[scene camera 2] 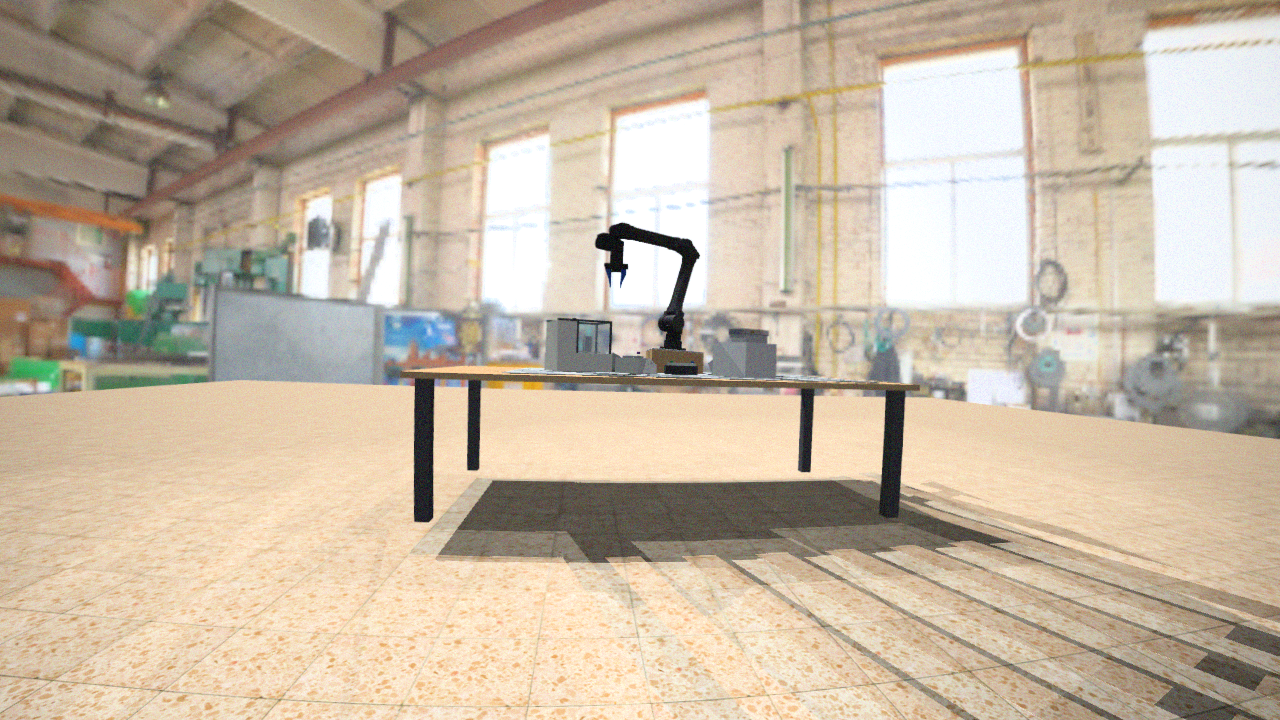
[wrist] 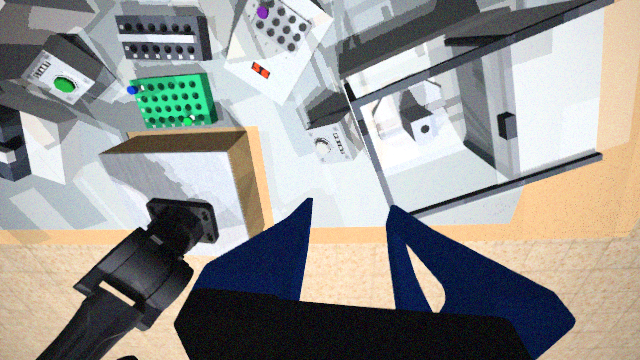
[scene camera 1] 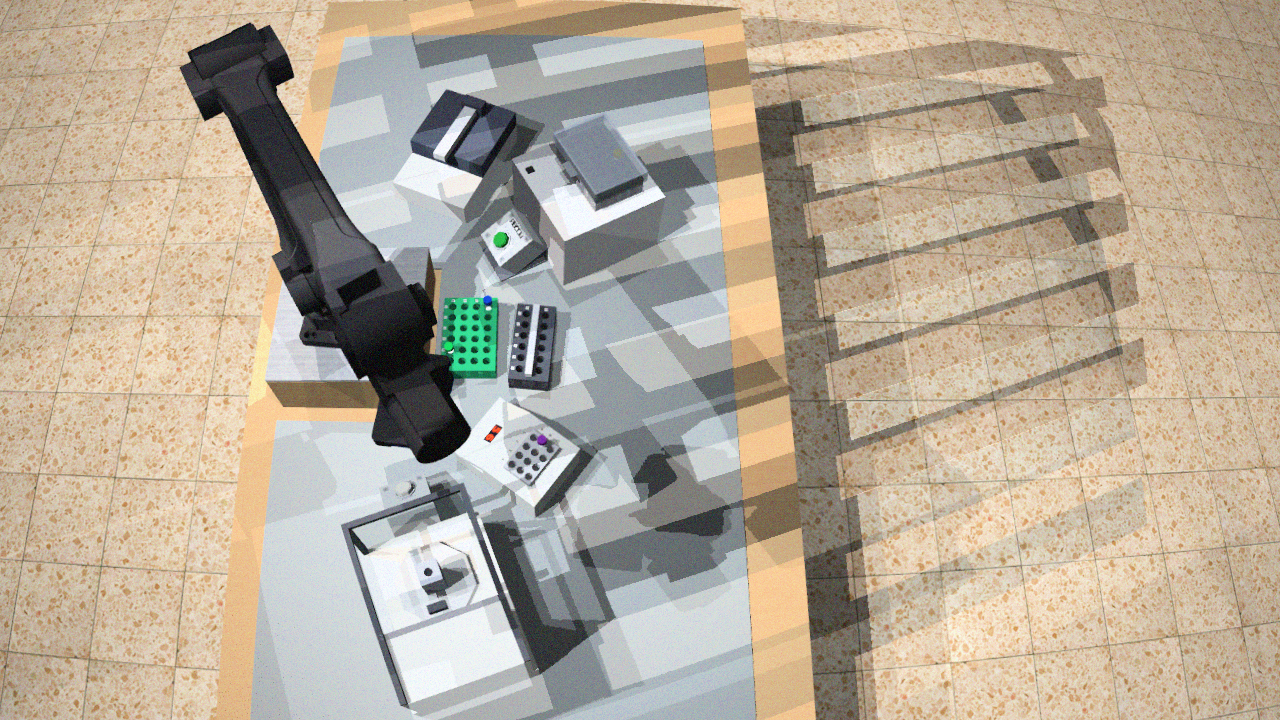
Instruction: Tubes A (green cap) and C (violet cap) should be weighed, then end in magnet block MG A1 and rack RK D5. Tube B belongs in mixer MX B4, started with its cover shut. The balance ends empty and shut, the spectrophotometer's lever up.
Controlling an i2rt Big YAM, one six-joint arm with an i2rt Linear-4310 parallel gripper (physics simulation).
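Places are measured from the arm's base along level axes (x ahead, y left, z up), in millimetres.
Where they show: gripper, fingertip midpoint: (scene camera 2: 615,287) (wrist: 350,211); arm's base, origin of the base link: (scene camera 2: 672,351) (wrist: 186,218).
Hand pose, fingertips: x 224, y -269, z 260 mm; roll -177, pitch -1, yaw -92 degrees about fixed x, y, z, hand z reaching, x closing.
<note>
Each offset is from my fingertips to the centre of the thing. "pt": to the spot under its first point.
Tube A, green cap @[dy +255, dx -49, dz -310 mm] (scene camera 1: 448,346) (wrist: 188,121), and tube B, blue cap @[dy +341, dx +0, dz -310 mm] (scene camera 1: 487,300) (wrist: 132,90), stand in the green rack @[dy +291, dx -23, dz -345 mm] (scene camera 1: 470,338) (wrist: 172,102). Tube C, violet cap @[dy +107, dx +113, dz -277 mm] (scene camera 1: 541,439) (wrist: 262,12), stands in the holed block of the white device with a red display. The magnet block @[dy +284, dx +78, dz -336 mm] (scene camera 1: 534,344) (wrist: 160,38) is dark with a white strip. The balance (scene camera 1: 460,662) (wrist: 560,95) has an empty tube holder @[dy -111, dx -14, dz -252 mm] (scene camera 1: 429,571) (wrist: 422,125); its cover state is unclear. My gripper (scene camera 2: 616,282) (wrist: 350,211) is open and empty, high above the table beside the balance; the arm hides it in scene camera 1.
A white PRINT button box @[pt dy +17, dx -76, dz -289 mm] (scene camera 1: 404,488) (wrist: 332,142) stands beside the balance. A green START button box (scene camera 1: 512,246) (wrist: 60,77) stands by a large device with a grey lid @[dy +542, dx +147, dz -182 mm] (scene camera 1: 599,156). A navy-topped device @[pt dy +560, dx -136, dz -315 mm] (scene camera 1: 429,183) stands behind. The robot's base block (scene camera 1: 322,394) (wrist: 200,170) adjoins the green rack.
</note>
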